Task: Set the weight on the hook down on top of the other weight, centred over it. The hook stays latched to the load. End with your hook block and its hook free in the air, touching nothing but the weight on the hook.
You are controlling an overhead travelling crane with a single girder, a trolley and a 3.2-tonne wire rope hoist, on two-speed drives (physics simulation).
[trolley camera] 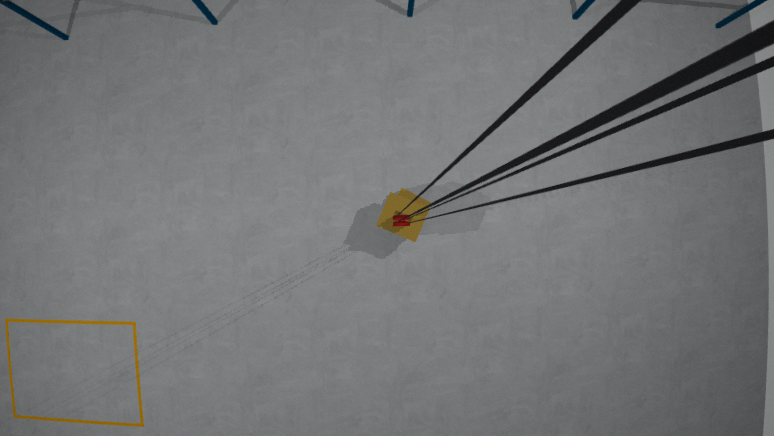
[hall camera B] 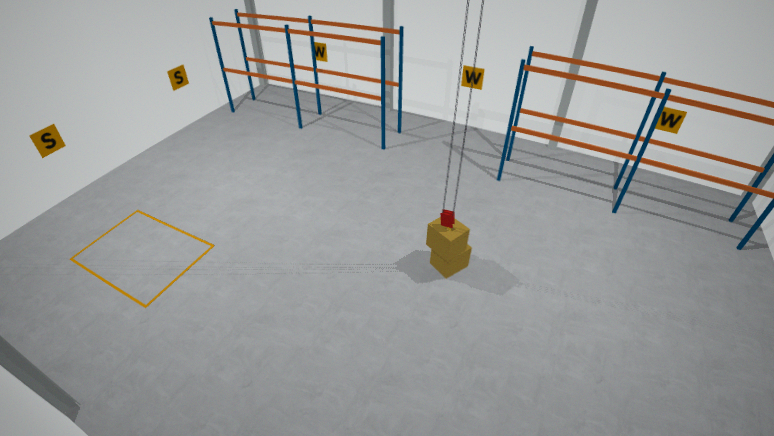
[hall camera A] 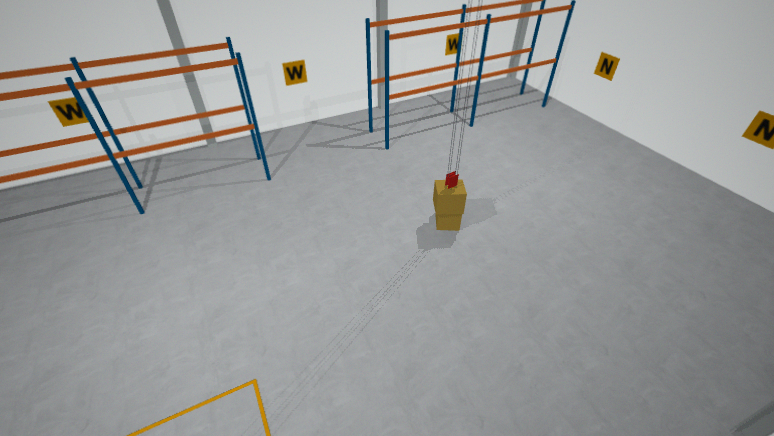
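Note:
My red hook block [hall camera A: 451, 179] [hall camera B: 447, 218] [trolley camera: 401, 220] hangs on its ropes right above the upper ochre weight [hall camera A: 449, 204] [hall camera B: 439, 236] [trolley camera: 417, 230], with the hook latched to it. The upper weight is upright and sits at the top of the lower ochre weight [hall camera A: 448, 223] [hall camera B: 446, 267] [trolley camera: 410, 193], which stands on the floor. No gap shows between them in hall camera A; whether they bear on each other is hard to tell. The lower weight sticks out a little on the right in hall camera B and past the upper edge in the trolley view.
Blue and orange racks stand along the W wall, one with a post [hall camera A: 387, 89] [hall camera B: 641, 151] and another with a post [hall camera A: 105, 145] [hall camera B: 383, 92]. A yellow floor rectangle [hall camera A: 189, 408] [hall camera B: 108, 282] [trolley camera: 70, 321] lies well away from the weights.

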